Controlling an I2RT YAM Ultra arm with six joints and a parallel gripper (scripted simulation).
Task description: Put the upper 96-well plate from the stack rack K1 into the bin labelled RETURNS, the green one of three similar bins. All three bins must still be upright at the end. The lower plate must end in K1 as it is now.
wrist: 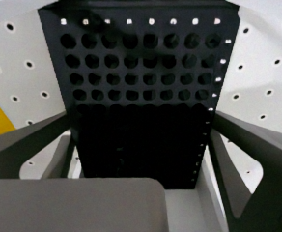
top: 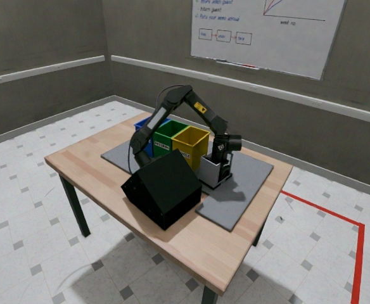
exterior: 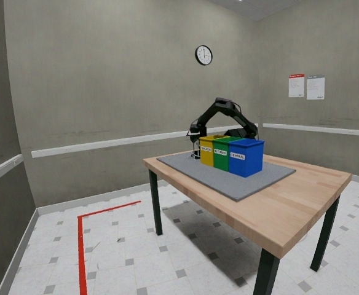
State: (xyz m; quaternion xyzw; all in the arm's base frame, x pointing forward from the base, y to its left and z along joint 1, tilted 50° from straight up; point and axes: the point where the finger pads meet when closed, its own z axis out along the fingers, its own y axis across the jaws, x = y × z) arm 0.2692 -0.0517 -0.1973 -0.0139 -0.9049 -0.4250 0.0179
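My hand is 310 mm to the right of the green returns bin and 50 mm below it. Also, from my hand: black 96-well plate right at my hand; blue bin 440 mm to the left, 50 mm above, 20 mm behind; yellow bin 180 mm to the left, 50 mm above, 20 mm ahead.
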